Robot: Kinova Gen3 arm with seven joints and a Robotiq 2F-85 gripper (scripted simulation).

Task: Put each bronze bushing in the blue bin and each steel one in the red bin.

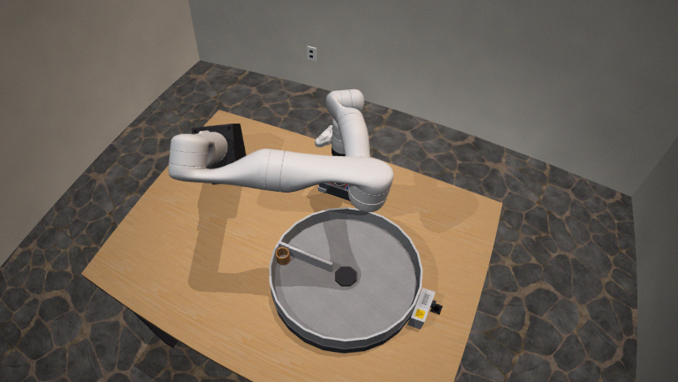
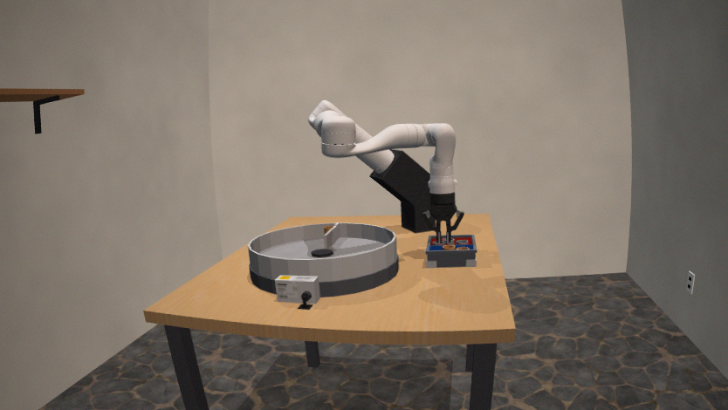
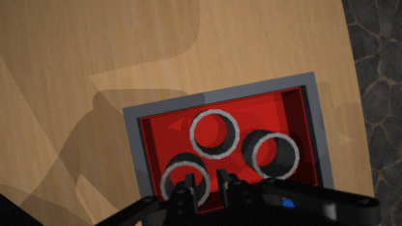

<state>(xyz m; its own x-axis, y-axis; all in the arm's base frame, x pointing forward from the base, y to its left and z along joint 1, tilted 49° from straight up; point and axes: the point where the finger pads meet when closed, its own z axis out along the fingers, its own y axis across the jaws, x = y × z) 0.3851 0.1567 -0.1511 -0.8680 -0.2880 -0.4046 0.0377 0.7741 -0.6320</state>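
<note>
Right now my hand is 30 mm above the two-part bin, 20 mm to the right of it and 20 mm short of it. Also, from my hand: turntable 340 mm to the right, 150 mm ahead, 10 mm below.
</note>
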